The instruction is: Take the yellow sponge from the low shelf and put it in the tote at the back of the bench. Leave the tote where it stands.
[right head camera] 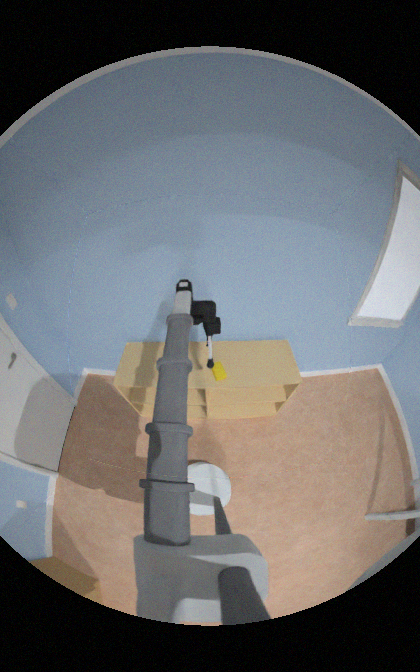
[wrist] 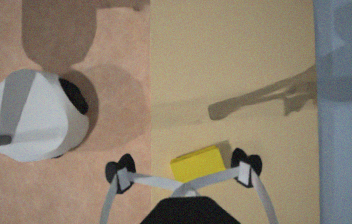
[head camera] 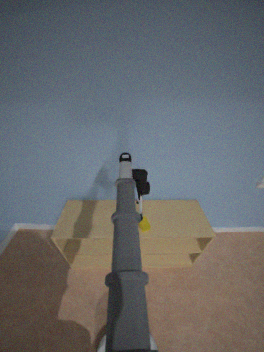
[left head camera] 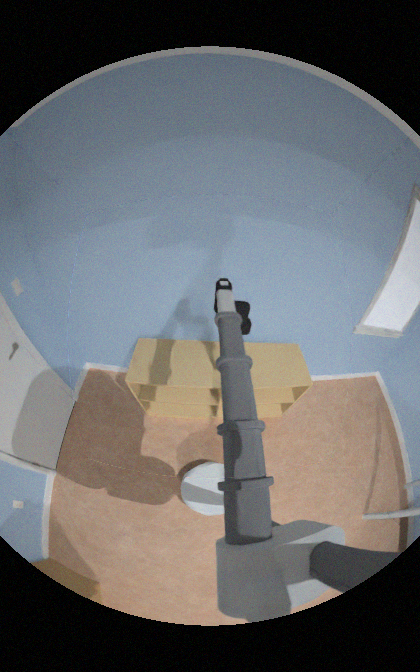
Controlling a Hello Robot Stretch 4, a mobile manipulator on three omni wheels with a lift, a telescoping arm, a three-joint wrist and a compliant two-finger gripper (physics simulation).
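Places are measured from the robot's base along level axes (x ahead, y left, z up), in millimetres.
Pixels of known places: gripper, between the fingertips: (wrist: pixel 182 163) (head camera: pixel 138 211).
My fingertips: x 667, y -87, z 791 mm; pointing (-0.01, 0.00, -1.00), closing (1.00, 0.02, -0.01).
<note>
Behind a point stands the place of what it marks.
The yellow sponge (head camera: pixel 145 226) @[x 660, y -144, z 628 mm] (right head camera: pixel 219 371) (wrist: pixel 202 162) @[x 705, y -121, z 627 mm] lies on the top board of the low shelf (head camera: pixel 175 215) @[x 783, y -418, z 582 mm] (left head camera: pixel 275 362) (right head camera: pixel 265 357) (wrist: pixel 250 45) @[x 826, y 122, z 582 mm], close to its middle. It does not show in the left head view, where the arm crosses the shelf. My gripper (head camera: pixel 140 217) (right head camera: pixel 210 363) (wrist: pixel 182 163) @[x 667, y -87, z 791 mm] is open and empty, pointing down above the shelf. In the wrist view the sponge shows between the two fingertips, nearer the right one, with its lower edge partly behind the finger linkage. The tote and the bench do not show in any view.
A blue wall stands behind the shelf. My telescoping arm (head camera: pixel 128 250) @[x 236, y -5, z 1209 mm] (left head camera: pixel 240 400) (right head camera: pixel 172 400) reaches out over the shelf. My round white base (left head camera: pixel 205 487) (right head camera: pixel 212 487) (wrist: pixel 40 115) @[x 73, y -1, z 187 mm] stands on the floor in front. A door (left head camera: pixel 30 415) (right head camera: pixel 30 420) is at the left.
</note>
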